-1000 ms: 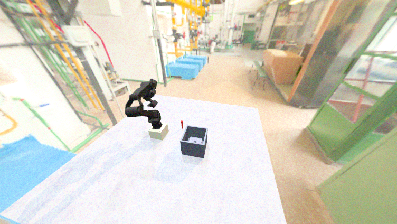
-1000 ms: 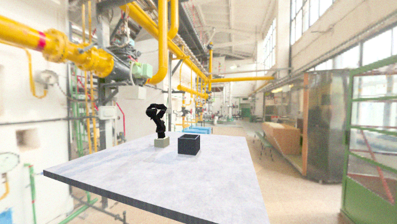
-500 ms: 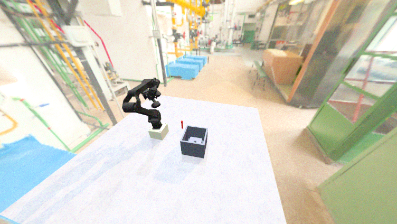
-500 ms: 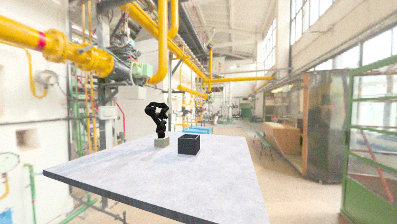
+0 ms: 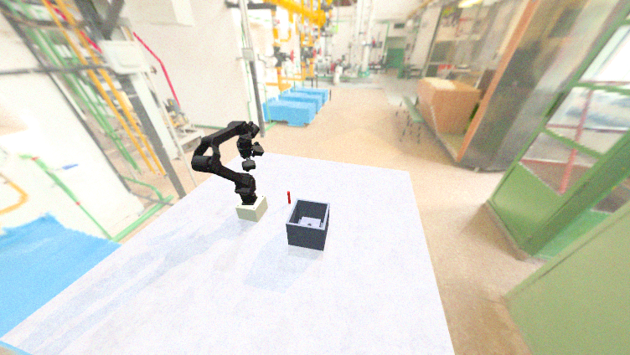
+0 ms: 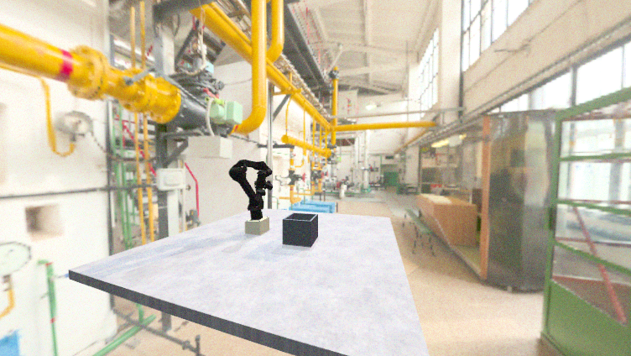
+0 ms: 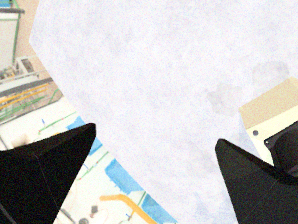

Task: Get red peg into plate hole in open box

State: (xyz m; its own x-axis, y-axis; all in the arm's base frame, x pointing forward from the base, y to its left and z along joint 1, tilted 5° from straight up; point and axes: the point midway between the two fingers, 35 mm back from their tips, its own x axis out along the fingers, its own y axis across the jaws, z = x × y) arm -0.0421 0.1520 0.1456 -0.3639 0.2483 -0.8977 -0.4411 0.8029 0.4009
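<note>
The red peg lies 24 cm ahead of my gripper tip, 6 cm to the right of it and 15 cm below it. Round my gripper tip: plate: 38 cm ahead, 26 cm to the right, 15 cm below.
</note>
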